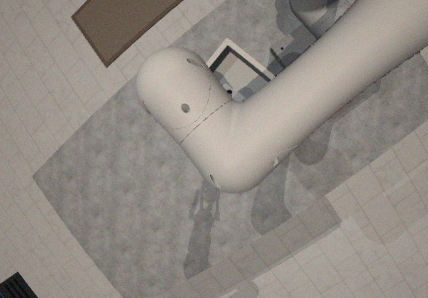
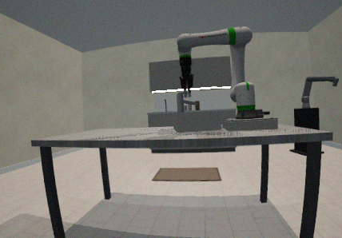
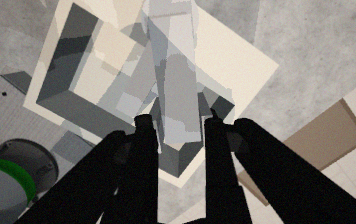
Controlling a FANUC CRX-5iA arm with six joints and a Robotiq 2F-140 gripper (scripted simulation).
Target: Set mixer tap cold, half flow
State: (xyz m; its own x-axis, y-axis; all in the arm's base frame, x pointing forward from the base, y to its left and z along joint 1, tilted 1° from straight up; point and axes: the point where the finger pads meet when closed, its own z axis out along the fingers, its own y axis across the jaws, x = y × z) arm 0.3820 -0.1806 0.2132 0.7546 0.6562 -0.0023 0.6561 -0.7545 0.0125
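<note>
The grey tap lever is 2 cm to the left of my hand and 2 cm ahead of it. Also, from my hand: sink basin 24 cm below, 6 cm behind, 5 cm to the left; mixer tap 5 cm below, 4 cm to the left, 4 cm ahead.
</note>
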